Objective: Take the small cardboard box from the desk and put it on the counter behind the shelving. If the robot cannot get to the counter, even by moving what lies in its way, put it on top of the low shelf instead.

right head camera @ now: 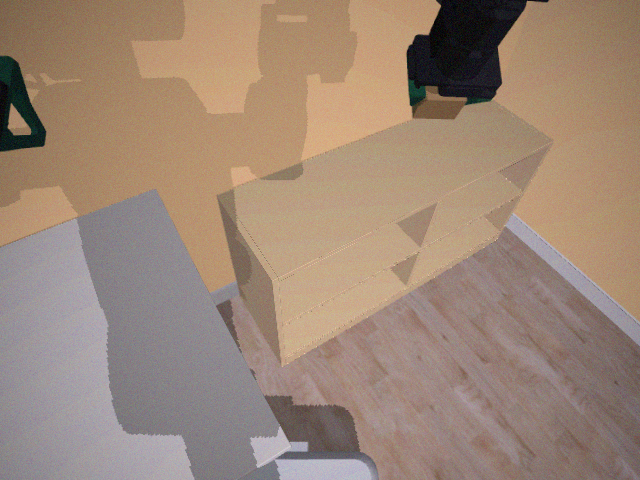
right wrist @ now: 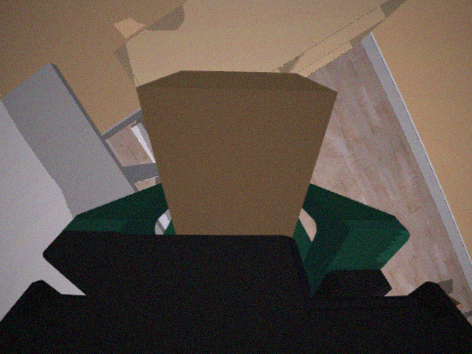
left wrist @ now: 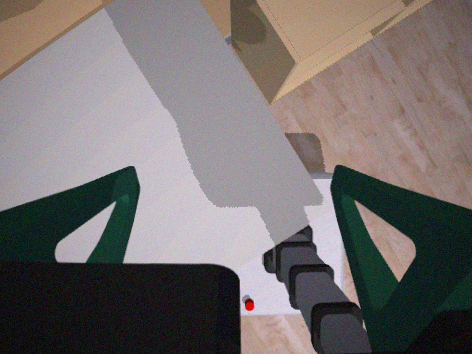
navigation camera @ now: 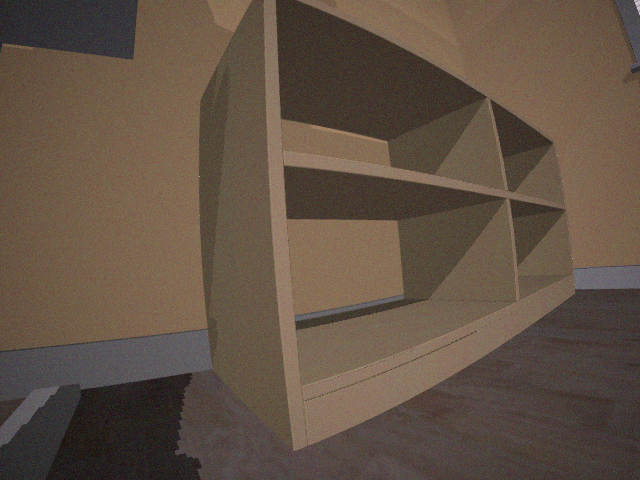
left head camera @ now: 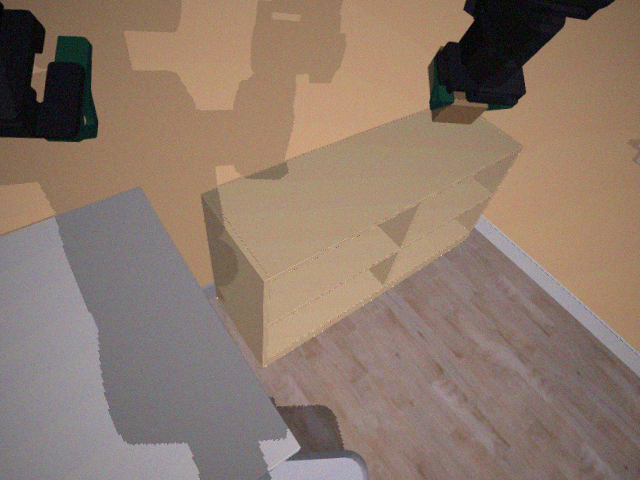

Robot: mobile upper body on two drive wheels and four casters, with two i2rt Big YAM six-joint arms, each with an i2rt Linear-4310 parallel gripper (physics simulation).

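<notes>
The small cardboard box is between the fingers of my right gripper, which is shut on it. In both head views it appears in front of the far end of the low shelf's top; the height between them is hard to tell. The low wooden shelf has open compartments and a bare-looking light top. My left gripper is open and empty, above the white desk in the left wrist view. The counter does not show in these views.
The white desk stands at the left, its corner close to the shelf's near end. My white base is beside that corner. A wall with a pale baseboard runs behind and right of the shelf.
</notes>
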